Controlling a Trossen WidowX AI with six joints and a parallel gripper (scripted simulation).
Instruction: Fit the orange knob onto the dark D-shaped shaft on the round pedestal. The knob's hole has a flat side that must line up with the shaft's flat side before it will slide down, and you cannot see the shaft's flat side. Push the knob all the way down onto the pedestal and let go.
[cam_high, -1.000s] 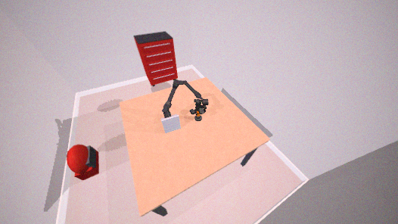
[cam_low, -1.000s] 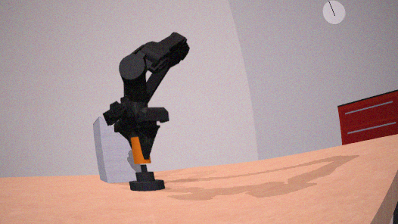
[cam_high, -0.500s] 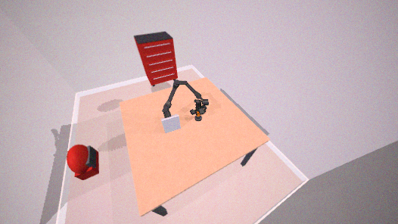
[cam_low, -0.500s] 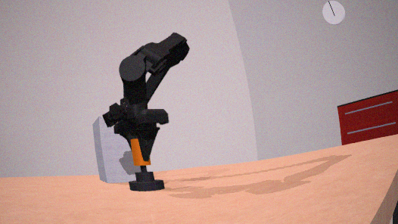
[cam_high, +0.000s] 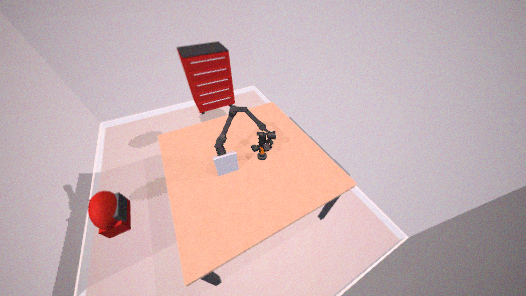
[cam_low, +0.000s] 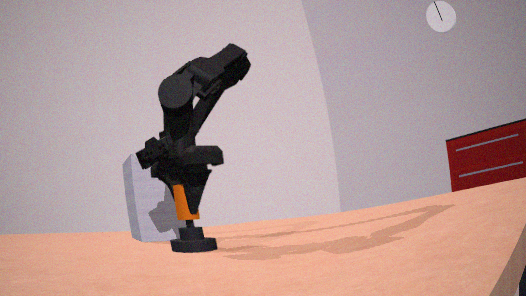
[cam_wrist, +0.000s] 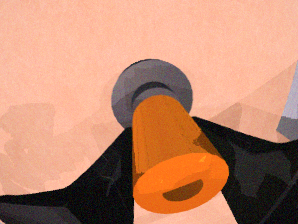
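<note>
My gripper tip is now 40 mm above the dark pedestal. The rest, counted from my gripper tip: orange knob: 20 mm above.
</note>
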